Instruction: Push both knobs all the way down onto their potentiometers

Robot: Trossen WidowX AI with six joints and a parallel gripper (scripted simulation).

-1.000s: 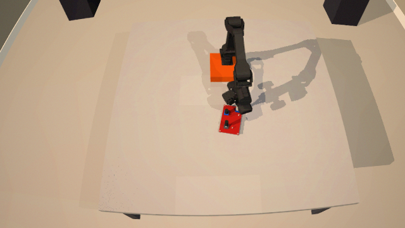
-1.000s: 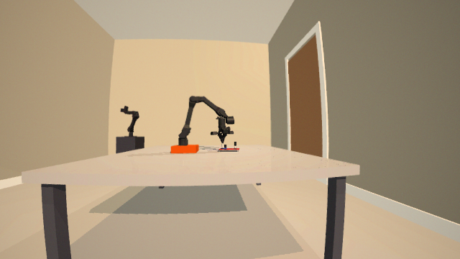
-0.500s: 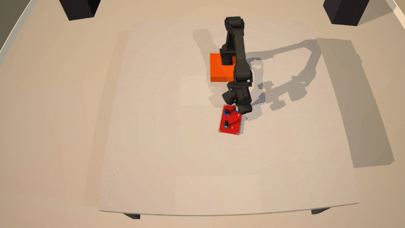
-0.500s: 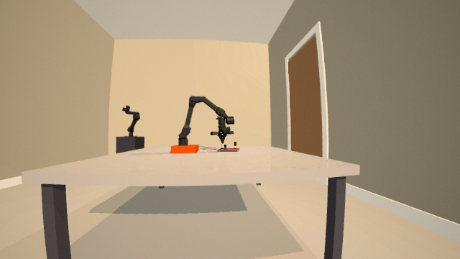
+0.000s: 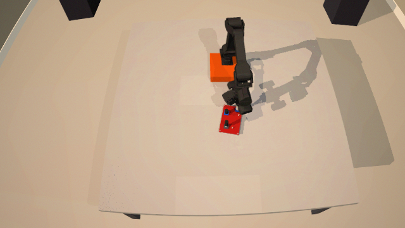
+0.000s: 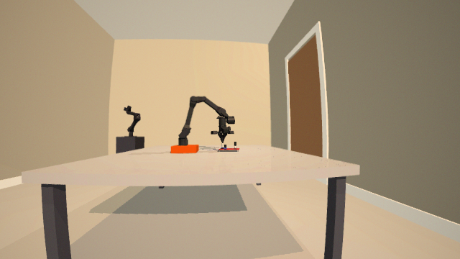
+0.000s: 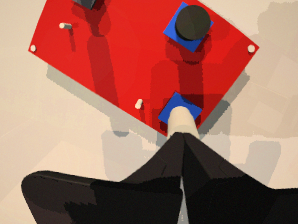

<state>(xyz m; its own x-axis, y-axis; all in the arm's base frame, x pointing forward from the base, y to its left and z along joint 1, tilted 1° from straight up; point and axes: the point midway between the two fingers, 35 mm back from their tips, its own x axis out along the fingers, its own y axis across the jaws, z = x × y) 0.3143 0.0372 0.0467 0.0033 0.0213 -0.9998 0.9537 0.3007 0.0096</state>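
My gripper tip is 20 mm above the blue potentiometer. From my gripper tip the other things lie so: grey potentiometer: 100 mm ahead, 60 mm to the right, 20 mm below; then black knob: 100 mm ahead, 60 mm to the right, 10 mm below.
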